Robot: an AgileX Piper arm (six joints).
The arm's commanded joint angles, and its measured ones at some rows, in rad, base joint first. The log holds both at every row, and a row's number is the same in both.
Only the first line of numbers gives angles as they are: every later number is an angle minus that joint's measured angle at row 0.
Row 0, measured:
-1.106 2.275 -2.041 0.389 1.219 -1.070
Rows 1 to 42, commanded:
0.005 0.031 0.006 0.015 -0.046 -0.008
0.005 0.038 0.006 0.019 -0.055 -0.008
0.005 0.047 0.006 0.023 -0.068 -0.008
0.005 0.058 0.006 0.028 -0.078 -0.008
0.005 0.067 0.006 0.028 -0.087 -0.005
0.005 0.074 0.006 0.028 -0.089 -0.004
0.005 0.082 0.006 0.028 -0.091 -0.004
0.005 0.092 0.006 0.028 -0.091 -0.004
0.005 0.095 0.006 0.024 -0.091 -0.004
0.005 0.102 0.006 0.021 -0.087 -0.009
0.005 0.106 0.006 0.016 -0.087 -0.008
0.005 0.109 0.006 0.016 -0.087 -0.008
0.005 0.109 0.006 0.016 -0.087 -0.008
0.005 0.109 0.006 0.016 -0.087 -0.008
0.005 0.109 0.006 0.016 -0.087 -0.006
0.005 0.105 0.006 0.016 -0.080 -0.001
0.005 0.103 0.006 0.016 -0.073 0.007
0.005 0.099 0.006 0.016 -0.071 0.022
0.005 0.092 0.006 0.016 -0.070 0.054
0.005 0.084 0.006 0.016 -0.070 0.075
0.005 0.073 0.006 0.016 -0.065 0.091
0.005 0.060 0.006 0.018 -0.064 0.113
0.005 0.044 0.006 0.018 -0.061 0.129
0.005 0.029 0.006 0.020 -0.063 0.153
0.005 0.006 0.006 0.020 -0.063 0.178
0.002 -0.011 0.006 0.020 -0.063 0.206
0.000 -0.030 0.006 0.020 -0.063 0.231
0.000 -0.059 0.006 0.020 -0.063 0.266
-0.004 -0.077 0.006 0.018 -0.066 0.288
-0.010 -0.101 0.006 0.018 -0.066 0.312
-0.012 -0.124 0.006 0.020 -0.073 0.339
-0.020 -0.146 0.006 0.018 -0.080 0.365
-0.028 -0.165 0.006 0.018 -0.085 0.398
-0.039 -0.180 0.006 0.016 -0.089 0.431
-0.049 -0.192 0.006 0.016 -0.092 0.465
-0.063 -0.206 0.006 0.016 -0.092 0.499
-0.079 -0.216 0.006 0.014 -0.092 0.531
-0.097 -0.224 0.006 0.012 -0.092 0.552
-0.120 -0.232 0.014 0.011 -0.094 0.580
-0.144 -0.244 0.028 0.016 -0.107 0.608
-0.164 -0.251 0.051 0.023 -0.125 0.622
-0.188 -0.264 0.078 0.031 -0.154 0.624
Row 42, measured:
-0.106 -0.223 0.014 0.018 -0.089 0.552
